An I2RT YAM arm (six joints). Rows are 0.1 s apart.
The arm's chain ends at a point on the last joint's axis. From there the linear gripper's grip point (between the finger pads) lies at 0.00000 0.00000 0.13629 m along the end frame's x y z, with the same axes.
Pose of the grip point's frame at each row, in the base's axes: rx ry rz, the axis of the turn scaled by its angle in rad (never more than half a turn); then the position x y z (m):
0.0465 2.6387 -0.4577 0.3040 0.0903 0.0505
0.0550 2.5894 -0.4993 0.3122 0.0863 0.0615
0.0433 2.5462 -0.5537 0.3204 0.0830 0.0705
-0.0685 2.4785 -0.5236 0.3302 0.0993 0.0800
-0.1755 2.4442 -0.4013 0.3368 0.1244 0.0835
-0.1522 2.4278 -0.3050 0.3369 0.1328 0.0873
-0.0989 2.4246 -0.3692 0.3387 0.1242 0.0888
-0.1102 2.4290 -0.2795 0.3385 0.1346 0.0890
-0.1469 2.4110 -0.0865 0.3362 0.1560 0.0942
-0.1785 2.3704 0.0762 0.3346 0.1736 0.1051
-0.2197 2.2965 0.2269 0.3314 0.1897 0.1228
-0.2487 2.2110 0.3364 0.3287 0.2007 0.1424
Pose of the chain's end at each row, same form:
0.0465 2.6387 -0.4577 0.2448 0.1348 0.1649
0.0550 2.5894 -0.4993 0.2486 0.1352 0.1717
0.0433 2.5462 -0.5537 0.2533 0.1368 0.1763
-0.0685 2.4785 -0.5236 0.2527 0.1474 0.1813
-0.1755 2.4442 -0.4013 0.2519 0.1573 0.1849
-0.1522 2.4278 -0.3050 0.2491 0.1572 0.1887
-0.0989 2.4246 -0.3692 0.2518 0.1566 0.1887
-0.1102 2.4290 -0.2795 0.2507 0.1580 0.1906
-0.1469 2.4110 -0.0865 0.2456 0.1590 0.1959
-0.1785 2.3704 0.0762 0.2413 0.1590 0.2033
-0.2197 2.2965 0.2269 0.2345 0.1580 0.2132
-0.2487 2.2110 0.3364 0.2282 0.1564 0.2231

